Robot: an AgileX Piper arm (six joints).
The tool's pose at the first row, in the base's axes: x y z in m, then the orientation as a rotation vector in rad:
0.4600 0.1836 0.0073 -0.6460 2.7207 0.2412
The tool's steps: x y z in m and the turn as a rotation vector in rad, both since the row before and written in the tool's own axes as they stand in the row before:
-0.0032 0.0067 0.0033 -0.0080 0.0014 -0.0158
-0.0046 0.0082 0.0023 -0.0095 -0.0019 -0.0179
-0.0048 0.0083 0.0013 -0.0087 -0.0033 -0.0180
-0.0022 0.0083 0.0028 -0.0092 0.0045 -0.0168
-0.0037 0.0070 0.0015 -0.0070 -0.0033 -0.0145
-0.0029 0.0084 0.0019 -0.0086 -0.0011 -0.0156
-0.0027 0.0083 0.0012 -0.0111 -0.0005 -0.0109
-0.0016 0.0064 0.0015 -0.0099 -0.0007 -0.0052
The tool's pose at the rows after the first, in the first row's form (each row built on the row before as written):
0.4605 0.1916 0.0060 -0.6699 2.7162 0.2480
0.4611 0.2013 0.0062 -0.6960 2.7076 0.2572
0.4613 0.2109 0.0075 -0.7214 2.6973 0.2657
0.4596 0.2197 0.0065 -0.7479 2.6947 0.2728
0.4593 0.2277 0.0071 -0.7680 2.6855 0.2798
0.4576 0.2366 0.0072 -0.7907 2.6778 0.2880
0.4554 0.2451 0.0079 -0.8082 2.6728 0.3006
0.4534 0.2516 0.0078 -0.8177 2.6702 0.3130

